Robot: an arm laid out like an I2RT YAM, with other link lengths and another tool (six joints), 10 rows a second.
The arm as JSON. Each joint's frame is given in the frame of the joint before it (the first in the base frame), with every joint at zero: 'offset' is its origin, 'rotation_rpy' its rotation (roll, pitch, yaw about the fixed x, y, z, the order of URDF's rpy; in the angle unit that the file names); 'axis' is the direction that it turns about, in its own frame. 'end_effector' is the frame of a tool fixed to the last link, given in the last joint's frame.
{
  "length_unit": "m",
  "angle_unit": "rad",
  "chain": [
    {
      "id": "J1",
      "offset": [
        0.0,
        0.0,
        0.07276
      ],
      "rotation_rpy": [
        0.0,
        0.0,
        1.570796
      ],
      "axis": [
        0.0,
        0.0,
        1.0
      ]
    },
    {
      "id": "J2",
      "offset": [
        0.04,
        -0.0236,
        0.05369
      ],
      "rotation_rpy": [
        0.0,
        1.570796,
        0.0
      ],
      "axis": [
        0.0,
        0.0,
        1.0
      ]
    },
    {
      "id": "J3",
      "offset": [
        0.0,
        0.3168,
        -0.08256
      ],
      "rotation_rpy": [
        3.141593,
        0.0,
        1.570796
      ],
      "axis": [
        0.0,
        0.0,
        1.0
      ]
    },
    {
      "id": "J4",
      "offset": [
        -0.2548,
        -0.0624,
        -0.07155
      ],
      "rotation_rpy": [
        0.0,
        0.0,
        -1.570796
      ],
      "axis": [
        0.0,
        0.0,
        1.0
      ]
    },
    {
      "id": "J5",
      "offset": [
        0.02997,
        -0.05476,
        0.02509
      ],
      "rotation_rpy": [
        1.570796,
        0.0,
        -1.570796
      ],
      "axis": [
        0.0,
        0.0,
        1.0
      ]
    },
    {
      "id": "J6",
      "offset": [
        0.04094,
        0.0,
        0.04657
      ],
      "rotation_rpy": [
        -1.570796,
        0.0,
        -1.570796
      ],
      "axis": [
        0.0,
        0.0,
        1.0
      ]
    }
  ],
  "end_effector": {
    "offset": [
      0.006,
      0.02,
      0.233
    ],
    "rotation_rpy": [
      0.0,
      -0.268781,
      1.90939
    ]
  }
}
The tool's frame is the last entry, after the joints.
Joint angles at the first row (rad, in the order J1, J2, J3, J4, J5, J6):
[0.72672 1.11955 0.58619 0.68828 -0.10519 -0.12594]
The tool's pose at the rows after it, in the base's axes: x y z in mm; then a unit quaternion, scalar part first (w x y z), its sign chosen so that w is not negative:
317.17 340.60 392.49 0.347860 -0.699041 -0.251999 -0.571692
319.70 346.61 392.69 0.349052 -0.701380 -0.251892 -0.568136
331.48 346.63 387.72 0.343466 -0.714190 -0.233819 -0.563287
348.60 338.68 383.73 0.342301 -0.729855 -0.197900 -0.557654
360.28 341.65 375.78 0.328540 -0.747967 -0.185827 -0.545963
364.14 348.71 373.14 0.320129 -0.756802 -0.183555 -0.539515
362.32 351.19 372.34 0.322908 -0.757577 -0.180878 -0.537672
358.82 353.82 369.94 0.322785 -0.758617 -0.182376 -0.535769
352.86 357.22 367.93 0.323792 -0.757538 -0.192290 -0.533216
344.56 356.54 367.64 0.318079 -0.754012 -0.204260 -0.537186
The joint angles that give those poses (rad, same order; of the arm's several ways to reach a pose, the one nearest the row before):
[0.73345 1.13810 0.60404 0.69383 -0.10421 -0.11973]
[0.74507 1.15793 0.62301 0.68774 -0.09452 -0.11678]
[0.75736 1.18235 0.64118 0.67318 -0.04478 -0.10142]
[0.75901 1.20203 0.65760 0.65830 0.01899 -0.05618]
[0.77367 1.22890 0.70028 0.59692 0.06657 -0.04972]
[0.79738 1.25046 0.73554 0.55798 0.10183 -0.05214]
[0.81180 1.25316 0.73518 0.56002 0.11676 -0.04403]
[0.82706 1.25215 0.73067 0.55921 0.12902 -0.04449]
[0.83356 1.24541 0.72353 0.55600 0.11705 -0.05288]
[0.84236 1.22309 0.70596 0.55442 0.11408 -0.07941]

